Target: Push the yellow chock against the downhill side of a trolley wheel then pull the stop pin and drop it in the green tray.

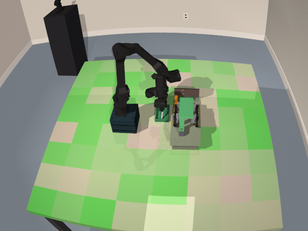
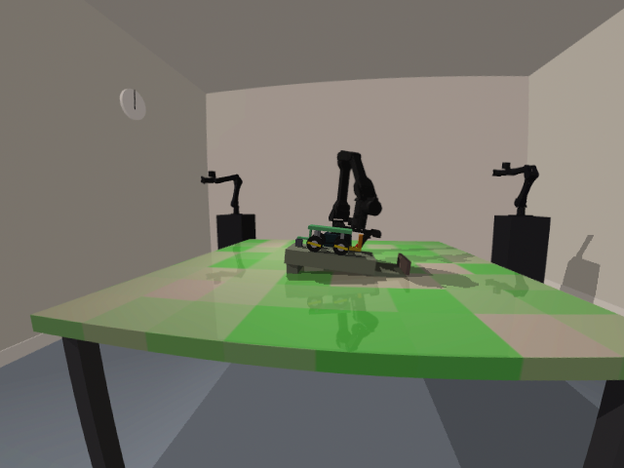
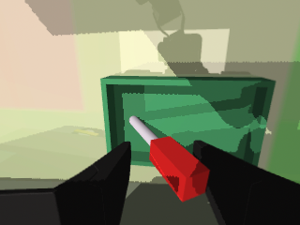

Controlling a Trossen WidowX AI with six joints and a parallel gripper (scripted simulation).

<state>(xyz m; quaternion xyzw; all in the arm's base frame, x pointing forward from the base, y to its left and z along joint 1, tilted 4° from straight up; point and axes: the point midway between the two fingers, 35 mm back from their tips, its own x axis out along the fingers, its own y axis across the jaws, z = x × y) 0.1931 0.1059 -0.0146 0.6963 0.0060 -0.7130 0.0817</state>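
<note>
Now: the green tray 60 mm below my gripper tip and 10 mm to the left of it. From my gripper tip the other things lie so: yellow chock 80 mm ahead, 30 mm above, 10 mm to the left; red-headed stop pin 10 mm below; grey ramp 140 mm ahead, 70 mm to the right.
</note>
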